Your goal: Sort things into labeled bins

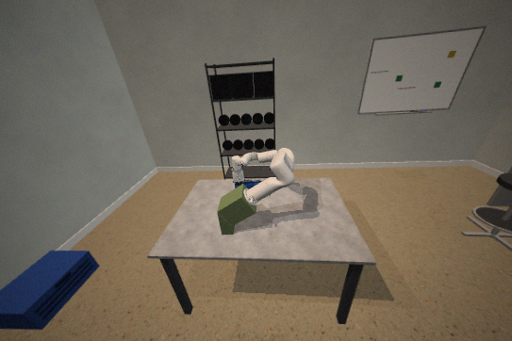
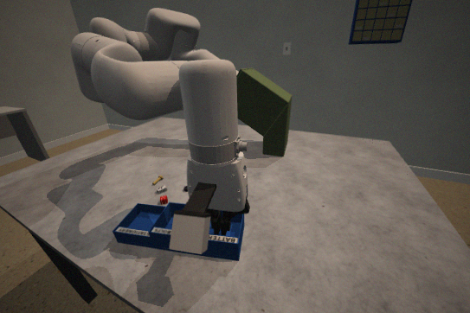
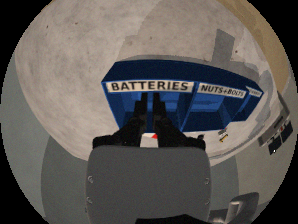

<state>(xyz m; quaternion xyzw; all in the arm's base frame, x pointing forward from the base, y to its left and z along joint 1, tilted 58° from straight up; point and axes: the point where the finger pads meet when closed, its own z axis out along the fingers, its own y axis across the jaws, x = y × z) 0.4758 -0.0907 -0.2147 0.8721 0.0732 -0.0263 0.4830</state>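
Right now the small silver piece is 230 mm to the right of my hand, 80 mm behind it and 30 mm below it. Also, from my hand: blue bin (80 mm to the right, 20 mm ahead, 10 mm below); then white domino (100 mm to the right, 70 mm behind, 30 mm below); then red-and-white eraser (100 mm behind, 30 mm to the right, 30 mm below).
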